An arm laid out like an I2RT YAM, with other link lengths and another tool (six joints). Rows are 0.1 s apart.
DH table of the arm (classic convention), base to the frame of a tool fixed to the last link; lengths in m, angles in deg. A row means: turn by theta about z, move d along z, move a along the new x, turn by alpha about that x. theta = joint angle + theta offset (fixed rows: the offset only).
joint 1: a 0.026; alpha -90; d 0.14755; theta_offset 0
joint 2: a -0.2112; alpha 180; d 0; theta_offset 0
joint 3: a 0.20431; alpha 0; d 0; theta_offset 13.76
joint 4: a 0.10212; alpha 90; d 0.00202; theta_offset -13.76
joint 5: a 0; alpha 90; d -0.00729; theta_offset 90
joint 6: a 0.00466; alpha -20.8; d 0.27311; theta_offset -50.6
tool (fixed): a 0; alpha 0; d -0.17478; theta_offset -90
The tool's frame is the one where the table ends.
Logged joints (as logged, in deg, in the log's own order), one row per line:
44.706 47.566 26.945 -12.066 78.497 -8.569
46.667 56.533 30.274 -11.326 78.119 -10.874
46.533 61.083 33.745 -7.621 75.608 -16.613
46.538 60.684 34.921 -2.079 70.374 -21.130
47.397 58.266 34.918 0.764 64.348 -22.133
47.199 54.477 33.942 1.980 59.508 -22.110
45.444 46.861 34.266 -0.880 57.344 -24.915
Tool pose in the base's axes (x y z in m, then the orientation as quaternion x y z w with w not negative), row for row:
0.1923 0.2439 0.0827 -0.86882 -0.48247 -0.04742 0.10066
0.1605 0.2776 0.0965 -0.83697 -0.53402 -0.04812 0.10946
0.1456 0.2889 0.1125 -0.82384 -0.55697 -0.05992 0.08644
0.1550 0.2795 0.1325 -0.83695 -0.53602 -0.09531 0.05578
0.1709 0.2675 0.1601 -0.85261 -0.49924 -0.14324 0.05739
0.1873 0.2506 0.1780 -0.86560 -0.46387 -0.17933 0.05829
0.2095 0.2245 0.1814 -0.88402 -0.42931 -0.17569 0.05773
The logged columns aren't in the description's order. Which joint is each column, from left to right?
Columns, left to right: joint 6, joint 1, joint 3, joint 5, joint 2, joint 4.
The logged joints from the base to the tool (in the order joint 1, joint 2, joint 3, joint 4, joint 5, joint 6), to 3 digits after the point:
47.566 78.497 26.945 -8.569 -12.066 44.706
56.533 78.119 30.274 -10.874 -11.326 46.667
61.083 75.608 33.745 -16.613 -7.621 46.533
60.684 70.374 34.921 -21.130 -2.079 46.538
58.266 64.348 34.918 -22.133 0.764 47.397
54.477 59.508 33.942 -22.110 1.980 47.199
46.861 57.344 34.266 -24.915 -0.880 45.444

